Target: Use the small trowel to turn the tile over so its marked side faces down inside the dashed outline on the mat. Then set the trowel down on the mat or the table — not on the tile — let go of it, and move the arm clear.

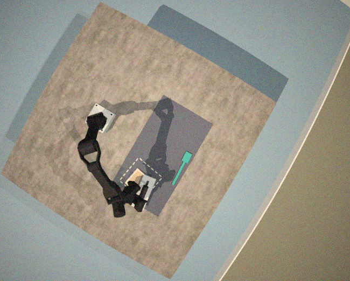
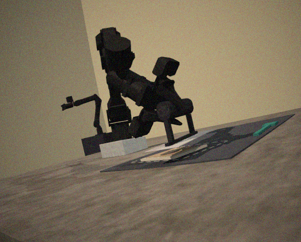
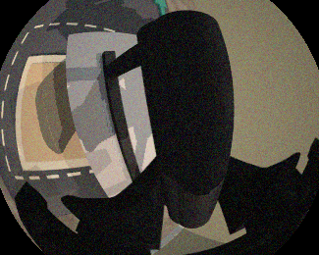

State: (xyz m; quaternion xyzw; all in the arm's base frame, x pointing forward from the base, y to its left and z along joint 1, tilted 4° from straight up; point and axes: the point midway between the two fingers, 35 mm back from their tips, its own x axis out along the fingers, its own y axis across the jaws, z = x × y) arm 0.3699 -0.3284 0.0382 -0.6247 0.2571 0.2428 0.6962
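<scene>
Now: the green trowel 14 cm ahead of my gripper tip, 25 cm to the left of it and 8 cm below it. From my gripper tip the other things lie so: tile: 7 cm behind, 6 cm to the left, 8 cm below; dark mat: 25 cm to the left, 10 cm below.
</scene>
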